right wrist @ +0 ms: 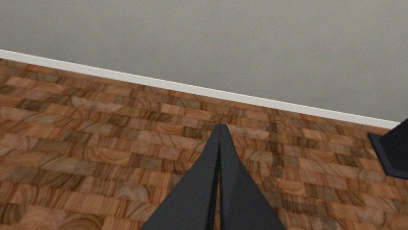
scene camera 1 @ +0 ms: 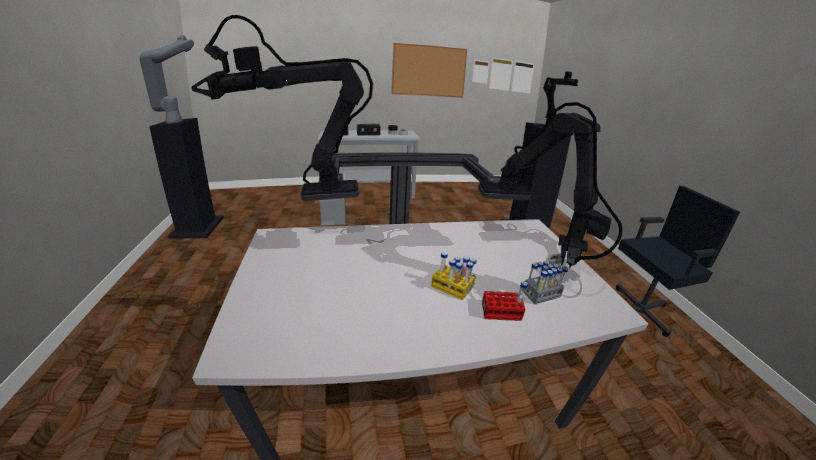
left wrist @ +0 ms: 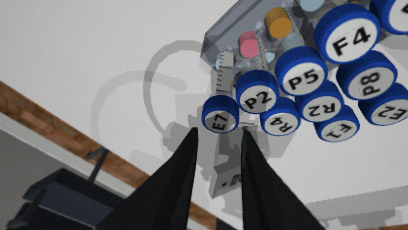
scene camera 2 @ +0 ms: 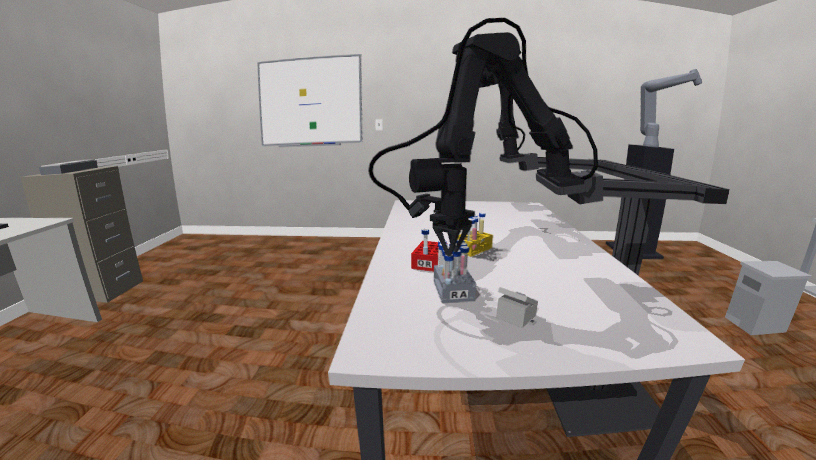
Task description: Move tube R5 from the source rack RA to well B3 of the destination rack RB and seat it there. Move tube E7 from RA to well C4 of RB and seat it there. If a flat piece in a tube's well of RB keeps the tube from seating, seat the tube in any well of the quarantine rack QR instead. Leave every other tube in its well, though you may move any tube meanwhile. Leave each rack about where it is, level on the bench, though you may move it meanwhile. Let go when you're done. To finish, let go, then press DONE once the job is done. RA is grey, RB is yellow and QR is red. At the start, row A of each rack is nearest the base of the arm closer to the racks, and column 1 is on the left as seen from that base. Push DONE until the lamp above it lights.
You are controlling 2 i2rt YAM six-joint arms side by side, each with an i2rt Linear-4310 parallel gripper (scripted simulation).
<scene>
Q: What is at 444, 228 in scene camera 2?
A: My left gripper.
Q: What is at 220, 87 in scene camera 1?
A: My right gripper.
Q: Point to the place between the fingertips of my left gripper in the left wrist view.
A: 220, 135
</scene>
